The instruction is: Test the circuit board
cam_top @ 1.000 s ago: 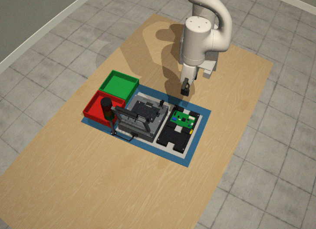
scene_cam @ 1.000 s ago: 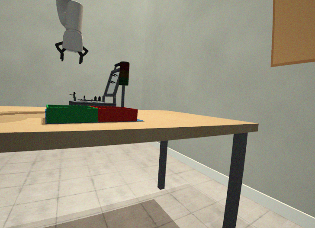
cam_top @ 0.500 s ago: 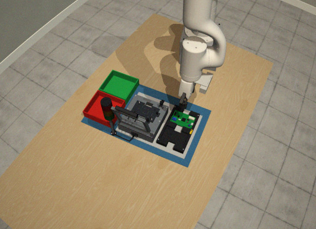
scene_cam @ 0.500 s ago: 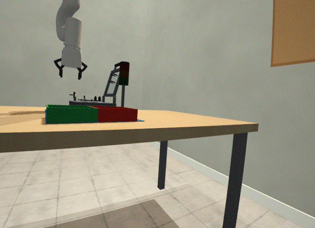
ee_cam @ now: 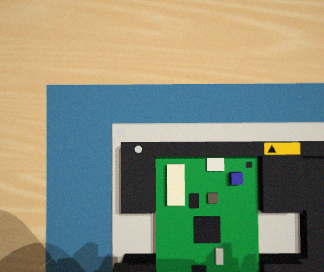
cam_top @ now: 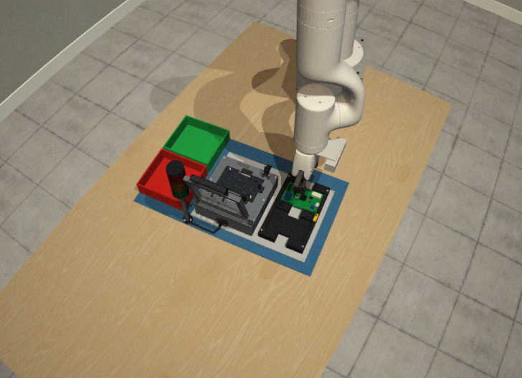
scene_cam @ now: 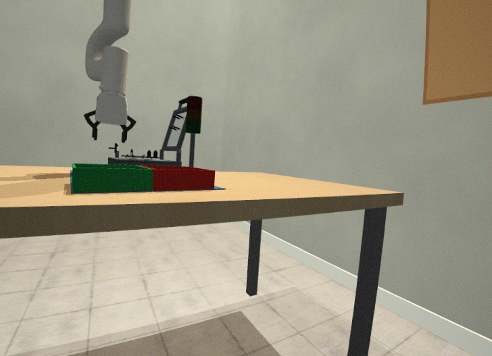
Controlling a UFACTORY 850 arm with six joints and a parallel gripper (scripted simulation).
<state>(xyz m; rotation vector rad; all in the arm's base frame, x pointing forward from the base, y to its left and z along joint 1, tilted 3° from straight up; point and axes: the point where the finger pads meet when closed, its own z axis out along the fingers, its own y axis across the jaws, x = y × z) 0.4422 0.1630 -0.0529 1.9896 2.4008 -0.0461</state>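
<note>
Now: hand 100 mm above the green circuit board. From my hand the other things lie so: clear lid (210 mm ahead, 130 mm to the right, 60 mm above); latch hook (110 mm to the right, 30 mm below, 20 mm ahead); green bin (370 mm to the right, 110 mm below, 30 mm ahead).
</note>
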